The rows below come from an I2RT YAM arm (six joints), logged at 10 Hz.
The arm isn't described. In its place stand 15 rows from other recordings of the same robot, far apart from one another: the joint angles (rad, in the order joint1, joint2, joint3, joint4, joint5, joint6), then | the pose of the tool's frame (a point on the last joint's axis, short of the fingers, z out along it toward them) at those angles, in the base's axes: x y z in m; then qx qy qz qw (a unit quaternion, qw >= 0).
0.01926, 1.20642, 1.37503, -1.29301, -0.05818, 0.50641 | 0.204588 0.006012 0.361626 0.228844 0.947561 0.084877 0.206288
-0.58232, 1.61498, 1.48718, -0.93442, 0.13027, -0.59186 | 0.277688 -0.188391 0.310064 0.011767 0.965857 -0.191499 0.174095
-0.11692, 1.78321, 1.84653, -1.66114, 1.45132, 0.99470 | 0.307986 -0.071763 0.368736 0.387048 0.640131 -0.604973 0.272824
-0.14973, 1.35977, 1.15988, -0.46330, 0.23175, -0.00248 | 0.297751 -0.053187 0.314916 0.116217 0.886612 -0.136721 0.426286
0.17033, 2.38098, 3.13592, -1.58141, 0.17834, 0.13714 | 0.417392 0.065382 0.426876 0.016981 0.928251 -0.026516 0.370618
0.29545, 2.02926, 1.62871, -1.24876, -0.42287, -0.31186 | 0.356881 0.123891 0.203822 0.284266 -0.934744 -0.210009 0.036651
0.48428, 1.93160, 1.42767, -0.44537, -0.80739, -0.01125 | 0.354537 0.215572 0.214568 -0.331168 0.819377 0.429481 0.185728
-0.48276, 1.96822, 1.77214, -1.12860, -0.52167, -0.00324 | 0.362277 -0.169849 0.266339 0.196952 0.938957 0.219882 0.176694
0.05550, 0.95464, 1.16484, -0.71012, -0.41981, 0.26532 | 0.186900 0.024916 0.387698 -0.017643 0.847676 0.256609 0.463989
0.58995, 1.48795, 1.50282, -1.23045, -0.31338, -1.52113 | 0.226357 0.164750 0.339100 -0.859571 0.455074 0.058899 0.224892
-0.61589, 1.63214, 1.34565, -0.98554, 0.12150, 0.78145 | 0.258985 -0.188575 0.260832 0.641782 0.749962 -0.047548 0.153009
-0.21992, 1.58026, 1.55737, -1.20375, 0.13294, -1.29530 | 0.297289 -0.071290 0.328989 -0.493707 0.850165 -0.164948 0.079151
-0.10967, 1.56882, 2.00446, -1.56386, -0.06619, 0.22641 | 0.261857 -0.026464 0.436315 0.155922 0.962561 0.045024 0.217110
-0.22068, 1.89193, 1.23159, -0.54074, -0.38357, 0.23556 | 0.366186 -0.068494 0.161331 0.184090 0.947865 0.188701 0.179038
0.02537, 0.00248, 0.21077, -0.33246, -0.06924, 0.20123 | 0.091875 0.004795 0.209959 0.042969 0.748285 0.100565 0.654301
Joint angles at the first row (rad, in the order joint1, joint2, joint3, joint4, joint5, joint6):
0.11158, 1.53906, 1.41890, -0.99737, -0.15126, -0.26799
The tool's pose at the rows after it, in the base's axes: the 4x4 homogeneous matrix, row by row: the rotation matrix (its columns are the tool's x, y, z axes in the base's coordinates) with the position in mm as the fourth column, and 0 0 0 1 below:
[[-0.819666, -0.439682, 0.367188, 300.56], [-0.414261, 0.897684, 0.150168, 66.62], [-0.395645, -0.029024, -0.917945, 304.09], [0, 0, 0, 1]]
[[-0.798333, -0.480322, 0.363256, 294.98], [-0.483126, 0.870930, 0.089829, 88.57], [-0.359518, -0.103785, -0.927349, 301.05], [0, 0, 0, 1]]
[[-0.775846, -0.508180, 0.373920, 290.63], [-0.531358, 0.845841, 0.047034, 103.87], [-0.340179, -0.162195, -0.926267, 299.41], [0, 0, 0, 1]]
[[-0.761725, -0.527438, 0.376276, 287.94], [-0.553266, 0.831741, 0.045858, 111.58], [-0.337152, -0.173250, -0.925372, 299.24], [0, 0, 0, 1]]
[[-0.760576, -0.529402, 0.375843, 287.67], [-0.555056, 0.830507, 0.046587, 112.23], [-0.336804, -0.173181, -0.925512, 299.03], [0, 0, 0, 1]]
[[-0.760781, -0.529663, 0.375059, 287.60], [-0.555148, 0.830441, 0.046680, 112.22], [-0.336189, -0.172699, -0.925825, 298.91], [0, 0, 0, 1]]
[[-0.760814, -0.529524, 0.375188, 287.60], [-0.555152, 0.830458, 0.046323, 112.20], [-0.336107, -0.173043, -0.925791, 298.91], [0, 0, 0, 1]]
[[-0.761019, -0.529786, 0.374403, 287.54], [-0.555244, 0.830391, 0.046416, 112.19], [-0.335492, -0.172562, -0.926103, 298.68], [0, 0, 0, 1]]
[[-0.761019, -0.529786, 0.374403, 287.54], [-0.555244, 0.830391, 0.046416, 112.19], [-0.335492, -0.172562, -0.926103, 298.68], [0, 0, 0, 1]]
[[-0.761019, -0.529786, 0.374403, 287.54], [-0.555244, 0.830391, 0.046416, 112.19], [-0.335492, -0.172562, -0.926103, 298.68], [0, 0, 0, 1]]
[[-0.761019, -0.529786, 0.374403, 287.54], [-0.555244, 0.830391, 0.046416, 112.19], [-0.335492, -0.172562, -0.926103, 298.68], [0, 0, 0, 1]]
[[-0.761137, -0.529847, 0.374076, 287.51], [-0.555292, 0.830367, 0.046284, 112.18], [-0.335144, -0.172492, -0.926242, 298.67], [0, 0, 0, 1]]
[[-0.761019, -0.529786, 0.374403, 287.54], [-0.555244, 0.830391, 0.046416, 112.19], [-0.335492, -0.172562, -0.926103, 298.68], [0, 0, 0, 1]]
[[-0.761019, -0.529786, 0.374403, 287.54], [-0.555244, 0.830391, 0.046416, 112.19], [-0.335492, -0.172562, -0.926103, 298.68], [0, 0, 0, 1]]
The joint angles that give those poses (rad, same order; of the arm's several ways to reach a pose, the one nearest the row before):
0.20999, 1.54897, 1.41775, -1.03743, -0.07039, -0.23710
0.29392, 1.55584, 1.41585, -1.04774, 0.01926, -0.23328
0.35307, 1.56004, 1.41393, -1.04734, 0.08527, -0.23326
0.38091, 1.56079, 1.41392, -1.04695, 0.09747, -0.23365
0.38319, 1.56081, 1.41316, -1.04656, 0.09747, -0.23366
0.38320, 1.56081, 1.41281, -1.04697, 0.09709, -0.23364
0.38319, 1.56079, 1.41278, -1.04697, 0.09746, -0.23366
0.38318, 1.56078, 1.41199, -1.04694, 0.09708, -0.23366
0.38318, 1.56078, 1.41199, -1.04694, 0.09708, -0.23366
0.38318, 1.56078, 1.41199, -1.04694, 0.09708, -0.23366
0.38318, 1.56078, 1.41199, -1.04694, 0.09708, -0.23366
0.38319, 1.56081, 1.41204, -1.04734, 0.09708, -0.23366
0.38318, 1.56078, 1.41199, -1.04694, 0.09708, -0.23366
0.38318, 1.56078, 1.41199, -1.04694, 0.09708, -0.23366

